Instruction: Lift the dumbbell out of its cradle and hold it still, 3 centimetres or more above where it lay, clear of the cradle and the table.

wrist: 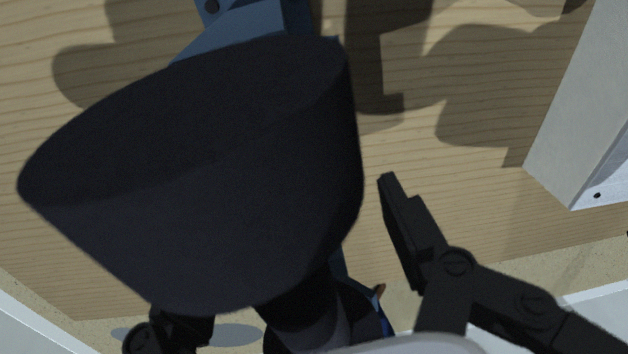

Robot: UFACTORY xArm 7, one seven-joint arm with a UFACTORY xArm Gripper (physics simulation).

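Places are measured from the arm's base along level axes (x ahead, y right, z down), in metres.
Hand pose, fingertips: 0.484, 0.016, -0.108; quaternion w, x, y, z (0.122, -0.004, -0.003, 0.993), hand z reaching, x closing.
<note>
Things, the pixels of their top centre, and the offset from my fingertips, as dx, dy, dz. "pt": a spot on its surface instead. Level surfaces: height alone.
- dark dumbbell, surface spot: (215, 185) pt +0.007, +0.072, -0.056
- wooden table, surface height: dz +0.214
- blue object, surface spot: (380, 320) pt -0.047, -0.078, -0.018
The dark dumbbell (215, 185) fills the middle and left of the wrist view, its large near head close to the camera. Its handle runs down from that head to the far head at the bottom, partly hidden by the near head and the gripper's body. Blue cradle parts (250, 25) show beyond the near head at the top, and a strip shows beside the handle. My gripper (290, 223) is open with nothing gripped. Its right finger stands to the right of the dumbbell, apart from it in the view. The near head hides most of the left finger, including its tip.
A pale grey box with a metal face (560, 115) stands on the wooden table (425, 160) at the right. Dark shadows lie across the table at the top. The table's edge runs along the bottom, with speckled floor beyond. A brown and blue object (385, 320) shows partly at the bottom.
</note>
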